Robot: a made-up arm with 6 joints. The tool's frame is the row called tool. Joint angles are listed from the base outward.
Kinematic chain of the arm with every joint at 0, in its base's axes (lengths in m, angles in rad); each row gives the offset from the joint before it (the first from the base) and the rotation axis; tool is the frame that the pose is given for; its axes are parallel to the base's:
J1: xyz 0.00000 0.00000 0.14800 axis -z
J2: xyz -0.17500 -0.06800 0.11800 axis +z
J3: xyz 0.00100 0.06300 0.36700 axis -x
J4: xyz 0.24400 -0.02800 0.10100 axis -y
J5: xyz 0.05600 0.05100 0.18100 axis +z
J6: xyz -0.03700 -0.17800 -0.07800 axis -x
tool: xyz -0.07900 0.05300 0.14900
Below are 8 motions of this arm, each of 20 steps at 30 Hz.
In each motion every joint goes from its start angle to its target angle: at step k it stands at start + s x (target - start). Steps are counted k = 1, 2, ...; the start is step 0. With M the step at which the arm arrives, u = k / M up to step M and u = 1 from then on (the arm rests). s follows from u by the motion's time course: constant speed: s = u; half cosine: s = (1 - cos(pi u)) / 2; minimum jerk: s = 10 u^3 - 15 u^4 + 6 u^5.
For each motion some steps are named. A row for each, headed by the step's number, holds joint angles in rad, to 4 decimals.
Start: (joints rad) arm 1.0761 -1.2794 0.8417 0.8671 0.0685 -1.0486
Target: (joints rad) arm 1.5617 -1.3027 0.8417 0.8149 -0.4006 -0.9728
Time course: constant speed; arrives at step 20
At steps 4, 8, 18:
4: 1.1732 -1.2841 0.8417 0.8567 -0.0253 -1.0334
8: 1.2703 -1.2887 0.8417 0.8462 -0.1191 -1.0183
18: 1.5131 -1.3004 0.8417 0.8201 -0.3537 -0.9804

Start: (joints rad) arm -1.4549 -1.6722 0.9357 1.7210 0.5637 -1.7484
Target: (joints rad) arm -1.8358 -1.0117 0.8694 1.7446 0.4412 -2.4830
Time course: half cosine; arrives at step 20
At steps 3, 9, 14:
3: -1.4757 -1.6362 0.9321 1.7223 0.5570 -1.7884
9: -1.6156 -1.3936 0.9077 1.7310 0.5120 -2.0582
14: -1.7573 -1.1478 0.8831 1.7397 0.4664 -2.3316

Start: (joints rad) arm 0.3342 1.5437 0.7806 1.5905 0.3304 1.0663
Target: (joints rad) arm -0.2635 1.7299 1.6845 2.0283 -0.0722 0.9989
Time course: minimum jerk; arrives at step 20
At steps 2, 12, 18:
2: 0.3291 1.5453 0.7883 1.5942 0.3270 1.0657
12: -0.0738 1.6708 1.3976 1.8893 0.0556 1.0203
18: -0.2584 1.7283 1.6768 2.0246 -0.0688 0.9995

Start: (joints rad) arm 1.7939 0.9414 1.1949 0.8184 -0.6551 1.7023
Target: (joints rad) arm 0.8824 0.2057 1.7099 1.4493 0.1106 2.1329
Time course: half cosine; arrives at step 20
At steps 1, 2, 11, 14, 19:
1: 1.7883 0.9369 1.1981 0.8223 -0.6504 1.7050
2: 1.7716 0.9234 1.2075 0.8338 -0.6364 1.7128
11: 1.2669 0.5160 1.4927 1.1832 -0.2124 1.9513
14: 1.0703 0.3573 1.6038 1.3193 -0.0472 2.0442
19: 0.8880 0.2102 1.7067 1.4454 0.1059 2.1302

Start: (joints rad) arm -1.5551 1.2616 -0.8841 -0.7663 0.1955 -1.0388
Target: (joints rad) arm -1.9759 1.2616 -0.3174 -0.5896 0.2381 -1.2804
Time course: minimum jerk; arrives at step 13
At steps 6, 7, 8, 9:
6: -1.7353 1.2616 -0.6415 -0.6906 0.2137 -1.1422
7: -1.7957 1.2616 -0.5600 -0.6653 0.2199 -1.1770
8: -1.8534 1.2616 -0.4824 -0.6411 0.2257 -1.2100
9: -1.9029 1.2616 -0.4157 -0.6202 0.2307 -1.2385

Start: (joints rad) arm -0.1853 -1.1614 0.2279 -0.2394 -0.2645 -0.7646
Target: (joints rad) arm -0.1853 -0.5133 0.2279 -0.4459 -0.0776 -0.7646
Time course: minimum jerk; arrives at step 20
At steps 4, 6, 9, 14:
4: -0.1853 -1.1239 0.2279 -0.2514 -0.2537 -0.7646
6: -0.1853 -1.0557 0.2279 -0.2731 -0.2340 -0.7646
9: -0.1853 -0.8977 0.2279 -0.3234 -0.1885 -0.7646
14: -0.1853 -0.6190 0.2279 -0.4122 -0.1081 -0.7646

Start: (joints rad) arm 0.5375 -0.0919 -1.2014 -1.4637 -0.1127 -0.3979
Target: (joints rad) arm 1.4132 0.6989 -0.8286 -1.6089 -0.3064 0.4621
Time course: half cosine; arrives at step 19
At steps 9, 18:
9: 0.9392 0.2708 -1.0304 -1.5303 -0.2016 -0.0034
18: 1.4072 0.6935 -0.8311 -1.6079 -0.3051 0.4562

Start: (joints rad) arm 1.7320 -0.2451 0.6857 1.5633 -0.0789 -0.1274
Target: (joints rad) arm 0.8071 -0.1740 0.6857 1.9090 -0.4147 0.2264
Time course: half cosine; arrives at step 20
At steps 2, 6, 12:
2: 1.7094 -0.2434 0.6857 1.5718 -0.0871 -0.1187
6: 1.5414 -0.2304 0.6857 1.6346 -0.1481 -0.0545
12: 1.1266 -0.1986 0.6857 1.7896 -0.2987 0.1042

